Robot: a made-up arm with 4 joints. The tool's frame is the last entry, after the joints. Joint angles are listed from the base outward.
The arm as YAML. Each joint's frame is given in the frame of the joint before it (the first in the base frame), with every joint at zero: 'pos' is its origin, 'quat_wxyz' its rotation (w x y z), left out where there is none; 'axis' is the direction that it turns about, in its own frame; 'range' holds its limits. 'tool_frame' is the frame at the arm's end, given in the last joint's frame.
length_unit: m
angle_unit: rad
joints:
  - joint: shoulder
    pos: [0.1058, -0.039, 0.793]
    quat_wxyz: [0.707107, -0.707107, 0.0, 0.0]
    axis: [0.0, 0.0, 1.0]
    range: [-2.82, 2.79]
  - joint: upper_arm
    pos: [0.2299, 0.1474, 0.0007]
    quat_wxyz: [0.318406, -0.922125, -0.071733, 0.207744]
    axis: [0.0, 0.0, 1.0]
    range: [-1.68, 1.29]
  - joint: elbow
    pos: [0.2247, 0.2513, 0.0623]
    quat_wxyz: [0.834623, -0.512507, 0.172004, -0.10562]
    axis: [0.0, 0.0, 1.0]
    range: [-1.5, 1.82]
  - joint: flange
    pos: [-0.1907, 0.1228, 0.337]
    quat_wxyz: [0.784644, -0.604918, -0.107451, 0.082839]
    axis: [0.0, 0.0, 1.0]
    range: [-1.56, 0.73]
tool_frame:
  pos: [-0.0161, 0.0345, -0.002]
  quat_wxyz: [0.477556, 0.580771, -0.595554, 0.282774]
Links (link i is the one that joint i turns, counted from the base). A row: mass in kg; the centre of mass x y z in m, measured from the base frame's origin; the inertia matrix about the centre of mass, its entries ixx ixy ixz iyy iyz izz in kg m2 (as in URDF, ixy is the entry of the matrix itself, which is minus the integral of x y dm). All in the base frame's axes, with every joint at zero. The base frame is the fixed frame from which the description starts. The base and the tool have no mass.
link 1: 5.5; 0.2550 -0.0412 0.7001; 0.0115 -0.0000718 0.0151 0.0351 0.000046 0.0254
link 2: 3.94; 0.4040 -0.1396 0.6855; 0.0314 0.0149 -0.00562 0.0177 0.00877 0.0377
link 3: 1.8; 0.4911 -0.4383 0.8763; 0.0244 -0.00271 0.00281 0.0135 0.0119 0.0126
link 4: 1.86; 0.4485 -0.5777 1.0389; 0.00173 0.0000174 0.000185 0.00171 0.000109 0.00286
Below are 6 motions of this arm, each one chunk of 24 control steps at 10 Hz.
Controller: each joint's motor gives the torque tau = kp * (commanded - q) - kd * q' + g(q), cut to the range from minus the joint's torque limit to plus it. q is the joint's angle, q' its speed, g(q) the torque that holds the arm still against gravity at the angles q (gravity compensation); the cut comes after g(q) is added. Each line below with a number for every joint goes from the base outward.
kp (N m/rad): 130 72 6.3 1.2
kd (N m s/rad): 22 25 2.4 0.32
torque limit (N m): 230 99 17 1.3
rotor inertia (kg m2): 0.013 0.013 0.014 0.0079
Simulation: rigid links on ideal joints. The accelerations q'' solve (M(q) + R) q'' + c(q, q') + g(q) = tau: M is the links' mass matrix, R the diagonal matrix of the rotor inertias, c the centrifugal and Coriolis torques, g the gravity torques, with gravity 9.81 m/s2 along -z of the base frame. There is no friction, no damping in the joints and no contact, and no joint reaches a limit. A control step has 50 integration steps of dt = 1/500 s. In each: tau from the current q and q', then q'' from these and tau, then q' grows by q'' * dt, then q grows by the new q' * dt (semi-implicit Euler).
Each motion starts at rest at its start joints. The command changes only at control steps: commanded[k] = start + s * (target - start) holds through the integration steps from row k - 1 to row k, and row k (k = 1, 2, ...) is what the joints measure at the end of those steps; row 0 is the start. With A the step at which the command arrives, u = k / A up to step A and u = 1 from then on. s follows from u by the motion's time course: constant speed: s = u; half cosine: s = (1 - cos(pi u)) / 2; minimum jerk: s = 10 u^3 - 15 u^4 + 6 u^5; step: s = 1 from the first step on.
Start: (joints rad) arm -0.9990 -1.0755 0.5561 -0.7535
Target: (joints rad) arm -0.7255 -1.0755 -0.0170 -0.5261
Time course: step
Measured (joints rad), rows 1 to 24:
1: -0.9300 -1.0465 0.3950 -0.6821
2: -0.8487 -1.0465 0.2770 -0.6237
3: -0.7817 -1.0602 0.2058 -0.5940
4: -0.7361 -1.0753 0.1591 -0.5784
5: -0.7114 -1.0863 0.1246 -0.5683
6: -0.7028 -1.0920 0.0960 -0.5600
7: -0.7044 -1.0930 0.0709 -0.5525
8: -0.7107 -1.0909 0.0491 -0.5457
9: -0.7179 -1.0874 0.0311 -0.5397
10: -0.7237 -1.0836 0.0171 -0.5348
11: -0.7273 -1.0804 0.0069 -0.5311
12: -0.7289 -1.0780 -0.0003 -0.5286
13: -0.7290 -1.0766 -0.0051 -0.5272
14: -0.7283 -1.0759 -0.0083 -0.5264
15: -0.7273 -1.0756 -0.0105 -0.5262
16: -0.7264 -1.0756 -0.0120 -0.5262
17: -0.7257 -1.0758 -0.0132 -0.5262
18: -0.7253 -1.0758 -0.0141 -0.5263
19: -0.7252 -1.0759 -0.0148 -0.5264
20: -0.7252 -1.0759 -0.0153 -0.5263
21: -0.7253 -1.0758 -0.0158 -0.5263
22: -0.7254 -1.0757 -0.0161 -0.5262
23: -0.7255 -1.0757 -0.0164 -0.5262
24: -0.7255 -1.0756 -0.0165 -0.5262

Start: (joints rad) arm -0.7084 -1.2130 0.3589 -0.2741
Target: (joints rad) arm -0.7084 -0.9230 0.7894 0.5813
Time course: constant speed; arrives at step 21
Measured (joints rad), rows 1 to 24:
1: -0.7079 -1.2107 0.3608 -0.2654
2: -0.7073 -1.2056 0.3673 -0.2461
3: -0.7070 -1.1981 0.3779 -0.2190
4: -0.7070 -1.1887 0.3914 -0.1867
5: -0.7072 -1.1780 0.4069 -0.1511
6: -0.7076 -1.1662 0.4237 -0.1135
7: -0.7079 -1.1538 0.4415 -0.0746
8: -0.7083 -1.1409 0.4599 -0.0349
9: -0.7085 -1.1278 0.4788 0.0052
10: -0.7086 -1.1144 0.4982 0.0456
11: -0.7087 -1.1009 0.5179 0.0862
12: -0.7087 -1.0873 0.5379 0.1268
13: -0.7087 -1.0736 0.5580 0.1675
14: -0.7087 -1.0600 0.5783 0.2082
15: -0.7087 -1.0462 0.5986 0.2489
16: -0.7087 -1.0325 0.6190 0.2897
17: -0.7086 -1.0187 0.6394 0.3304
18: -0.7086 -1.0050 0.6599 0.3712
19: -0.7086 -0.9912 0.6803 0.4119
20: -0.7086 -0.9774 0.7008 0.4527
21: -0.7086 -0.9636 0.7213 0.4934
22: -0.7089 -0.9523 0.7387 0.5253
23: -0.7092 -0.9439 0.7515 0.5463
24: -0.7093 -0.9379 0.7608 0.5595

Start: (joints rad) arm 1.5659 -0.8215 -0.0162 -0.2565
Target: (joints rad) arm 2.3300 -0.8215 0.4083 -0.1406
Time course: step
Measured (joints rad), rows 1 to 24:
1: 1.7336 -0.7499 -0.0609 -0.1986
2: 1.9771 -0.7575 0.0166 -0.1673
3: 2.1813 -0.8081 0.0836 -0.1817
4: 2.3136 -0.8564 0.1546 -0.2039
5: 2.3793 -0.8836 0.2361 -0.2101
6: 2.3967 -0.8899 0.3099 -0.2001
7: 2.3867 -0.8827 0.3596 -0.1833
8: 2.3666 -0.8695 0.3835 -0.1678
9: 2.3472 -0.8555 0.3902 -0.1565
10: 2.3334 -0.8434 0.3896 -0.1491
11: 2.3258 -0.8343 0.3882 -0.1446
12: 2.3233 -0.8284 0.3884 -0.1420
13: 2.3237 -0.8250 0.3906 -0.1407
14: 2.3255 -0.8234 0.3939 -0.1402
15: 2.3275 -0.8227 0.3976 -0.1401
16: 2.3290 -0.8225 0.4009 -0.1401
17: 2.3300 -0.8224 0.4035 -0.1402
18: 2.3304 -0.8223 0.4054 -0.1403
19: 2.3305 -0.8222 0.4066 -0.1403
20: 2.3304 -0.8221 0.4073 -0.1404
21: 2.3302 -0.8219 0.4077 -0.1404
22: 2.3301 -0.8218 0.4078 -0.1405
23: 2.3300 -0.8217 0.4079 -0.1405
24: 2.3300 -0.8216 0.4080 -0.1405

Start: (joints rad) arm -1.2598 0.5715 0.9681 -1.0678
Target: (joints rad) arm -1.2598 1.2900 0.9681 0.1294
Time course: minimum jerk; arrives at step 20
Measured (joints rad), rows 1 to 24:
1: -1.2598 0.5716 0.9682 -1.0675
2: -1.2597 0.5727 0.9687 -1.0652
3: -1.2594 0.5763 0.9699 -1.0578
4: -1.2591 0.5839 0.9718 -1.0420
5: -1.2588 0.5974 0.9742 -1.0148
6: -1.2586 0.6178 0.9766 -0.9743
7: -1.2584 0.6460 0.9786 -0.9196
8: -1.2584 0.6820 0.9799 -0.8511
9: -1.2585 0.7253 0.9802 -0.7700
10: -1.2587 0.7751 0.9794 -0.6787
11: -1.2590 0.8297 0.9776 -0.5802
12: -1.2593 0.8874 0.9749 -0.4780
13: -1.2596 0.9462 0.9716 -0.3757
14: -1.2599 1.0039 0.9678 -0.2773
15: -1.2602 1.0586 0.9640 -0.1862
16: -1.2606 1.1083 0.9604 -0.1056
17: -1.2609 1.1517 0.9572 -0.0379
18: -1.2611 1.1877 0.9547 0.0156
19: -1.2613 1.2159 0.9530 0.0550
20: -1.2613 1.2370 0.9523 0.0819
21: -1.2612 1.2523 0.9527 0.0993
22: -1.2609 1.2631 0.9539 0.1104
23: -1.2607 1.2709 0.9556 0.1174
24: -1.2605 1.2764 0.9574 0.1219

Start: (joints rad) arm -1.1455 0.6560 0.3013 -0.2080
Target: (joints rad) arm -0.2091 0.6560 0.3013 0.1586
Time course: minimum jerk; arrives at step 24
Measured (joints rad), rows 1 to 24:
1: -1.1453 0.6560 0.3014 -0.2079
2: -1.1435 0.6563 0.3018 -0.2073
3: -1.1383 0.6568 0.3027 -0.2056
4: -1.1275 0.6575 0.3041 -0.2019
5: -1.1096 0.6583 0.3057 -0.1960
6: -1.0834 0.6590 0.3072 -0.1873
7: -1.0484 0.6597 0.3083 -0.1757
8: -1.0048 0.6601 0.3089 -0.1611
9: -0.9530 0.6602 0.3087 -0.1437
10: -0.8942 0.6601 0.3077 -0.1236
11: -0.8296 0.6597 0.3062 -0.1013
12: -0.7610 0.6592 0.3040 -0.0772
13: -0.6901 0.6584 0.3016 -0.0519
14: -0.6189 0.6575 0.2989 -0.0260
15: -0.5492 0.6565 0.2962 -0.0002
16: -0.4831 0.6555 0.2937 0.0250
17: -0.4222 0.6545 0.2915 0.0487
18: -0.3680 0.6535 0.2897 0.0706
19: -0.3216 0.6526 0.2884 0.0900
20: -0.2838 0.6519 0.2875 0.1067
21: -0.2550 0.6513 0.2872 0.1204
22: -0.2346 0.6510 0.2873 0.1311
23: -0.2219 0.6510 0.2879 0.1391
24: -0.2150 0.6513 0.2891 0.1448

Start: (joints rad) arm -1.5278 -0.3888 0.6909 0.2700
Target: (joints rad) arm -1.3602 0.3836 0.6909 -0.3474
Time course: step
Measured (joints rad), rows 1 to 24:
1: -1.4447 -0.2418 0.6760 0.0884
2: -1.3952 -0.0830 0.7059 -0.0615
3: -1.3793 0.0421 0.7108 -0.1543
4: -1.3749 0.1373 0.6993 -0.2170
5: -1.3726 0.2078 0.6874 -0.2593
6: -1.3701 0.2587 0.6804 -0.2875
7: -1.3677 0.2950 0.6777 -0.3062
8: -1.3657 0.3207 0.6776 -0.3188
9: -1.3641 0.3389 0.6788 -0.3274
10: -1.3629 0.3518 0.6804 -0.3334
11: -1.3621 0.3610 0.6821 -0.3375
12: -1.3615 0.3675 0.6837 -0.3404
13: -1.3611 0.3721 0.6851 -0.3424
14: -1.3609 0.3754 0.6863 -0.3438
15: -1.3607 0.3778 0.6872 -0.3449
16: -1.3605 0.3795 0.6880 -0.3456
17: -1.3604 0.3807 0.6887 -0.3461
18: -1.3604 0.3815 0.6892 -0.3465
19: -1.3603 0.3821 0.6896 -0.3467
20: -1.3603 0.3825 0.6899 -0.3469
21: -1.3603 0.3828 0.6901 -0.3471
22: -1.3602 0.3831 0.6903 -0.3471
23: -1.3602 0.3832 0.6904 -0.3472
24: -1.3602 0.3833 0.6906 -0.3473

